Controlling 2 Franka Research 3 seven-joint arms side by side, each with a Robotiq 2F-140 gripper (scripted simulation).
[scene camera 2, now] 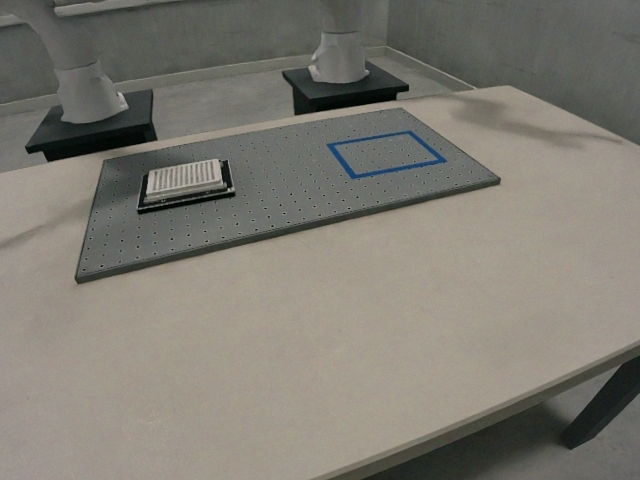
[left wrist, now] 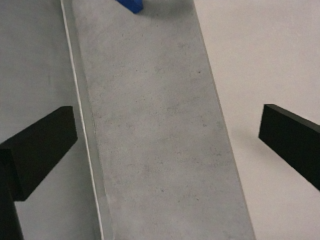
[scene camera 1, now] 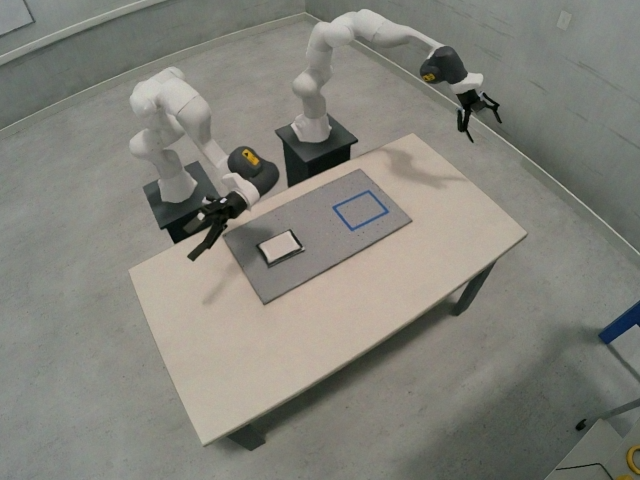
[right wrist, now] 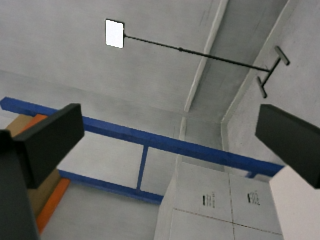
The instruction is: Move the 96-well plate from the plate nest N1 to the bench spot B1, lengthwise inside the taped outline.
I see my left gripper (scene camera 1: 485,131), my right gripper (scene camera 1: 188,245), a white 96-well plate (scene camera 2: 174,181), a black plate nest (scene camera 2: 225,171) and a dark pedestal (scene camera 2: 146,136).
My left gripper also shows in the left wrist view (left wrist: 168,122). My right gripper also shows in the right wrist view (right wrist: 170,119). The left wrist view misses the white 96-well plate: it is out of frame. The right wrist view misses the white 96-well plate: it is out of frame.
